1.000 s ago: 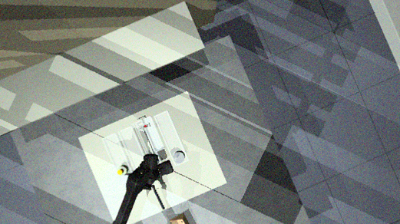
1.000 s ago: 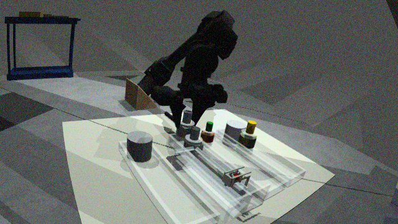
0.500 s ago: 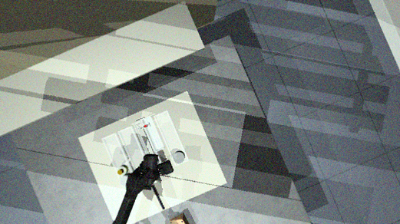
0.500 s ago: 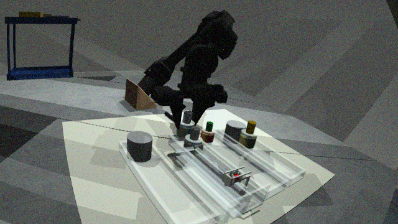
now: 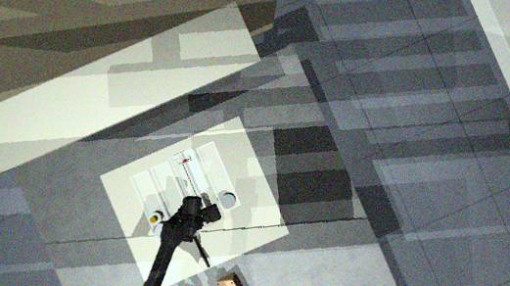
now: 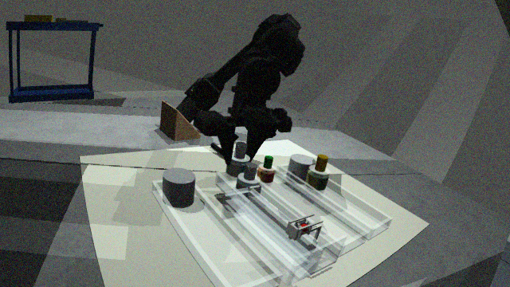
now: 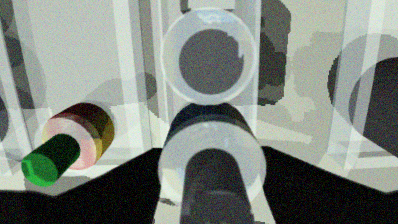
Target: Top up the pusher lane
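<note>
My gripper tip is now 140 mm short of the clear sprung lane, 40 mm to the left of it and 40 mm above it.
</note>
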